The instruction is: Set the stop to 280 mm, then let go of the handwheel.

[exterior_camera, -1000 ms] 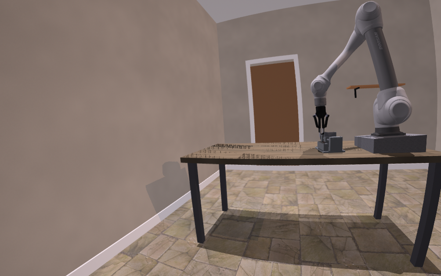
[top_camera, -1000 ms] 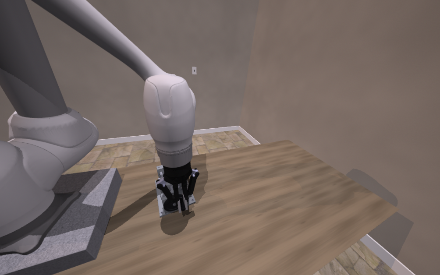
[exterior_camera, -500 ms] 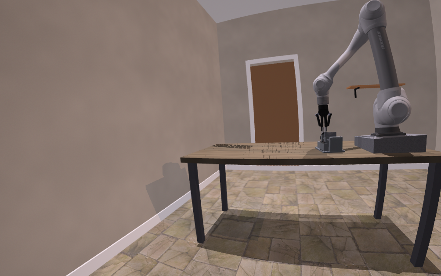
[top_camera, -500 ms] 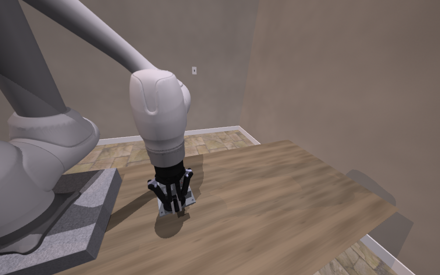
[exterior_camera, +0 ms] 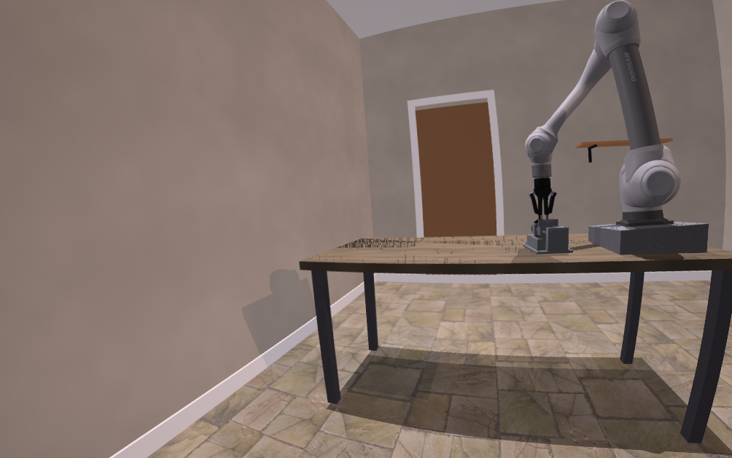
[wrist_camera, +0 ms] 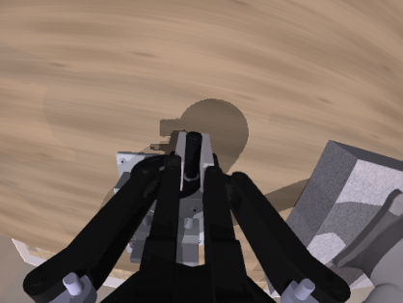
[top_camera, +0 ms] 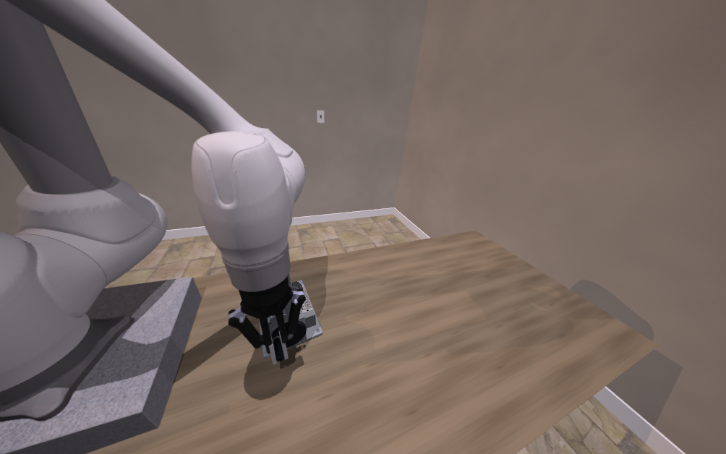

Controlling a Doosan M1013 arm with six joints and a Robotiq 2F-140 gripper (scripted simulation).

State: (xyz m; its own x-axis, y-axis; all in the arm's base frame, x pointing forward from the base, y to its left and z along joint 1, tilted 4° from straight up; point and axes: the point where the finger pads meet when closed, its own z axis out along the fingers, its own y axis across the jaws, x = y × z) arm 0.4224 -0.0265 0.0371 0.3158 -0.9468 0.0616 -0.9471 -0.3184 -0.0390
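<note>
Right now the handwheel is 2 cm to the left of my hand and 2 cm below it.
</note>
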